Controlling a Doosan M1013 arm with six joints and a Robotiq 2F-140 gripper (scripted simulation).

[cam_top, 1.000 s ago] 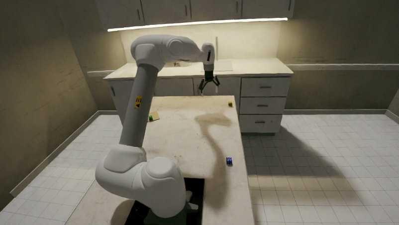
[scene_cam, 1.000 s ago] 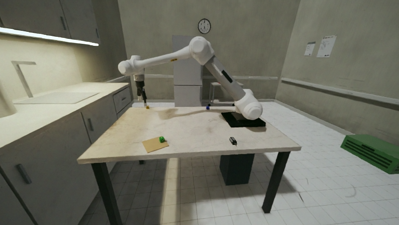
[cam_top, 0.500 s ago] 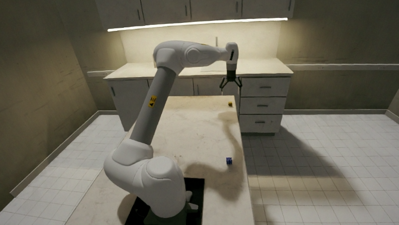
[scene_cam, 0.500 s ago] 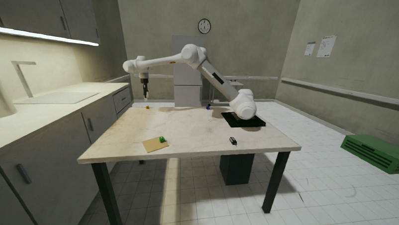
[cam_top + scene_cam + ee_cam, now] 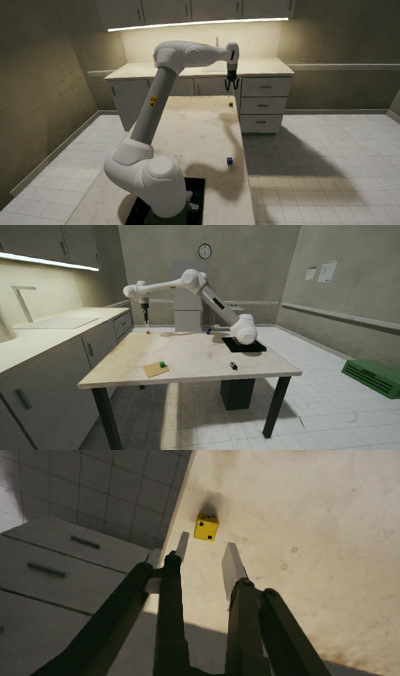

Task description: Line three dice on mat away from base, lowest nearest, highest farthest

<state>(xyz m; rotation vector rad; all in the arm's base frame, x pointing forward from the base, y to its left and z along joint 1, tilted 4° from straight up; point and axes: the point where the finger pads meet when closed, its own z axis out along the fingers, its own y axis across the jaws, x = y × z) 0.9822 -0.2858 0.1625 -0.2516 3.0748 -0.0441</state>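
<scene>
My hand is 110 mm above the yellow die. Round my hand: tan mat 690 mm to the left, 220 mm behind, 120 mm below; green die 660 mm to the left, 260 mm behind, 100 mm below; blue die 680 mm behind, 110 mm below, 20 mm to the left.
</scene>
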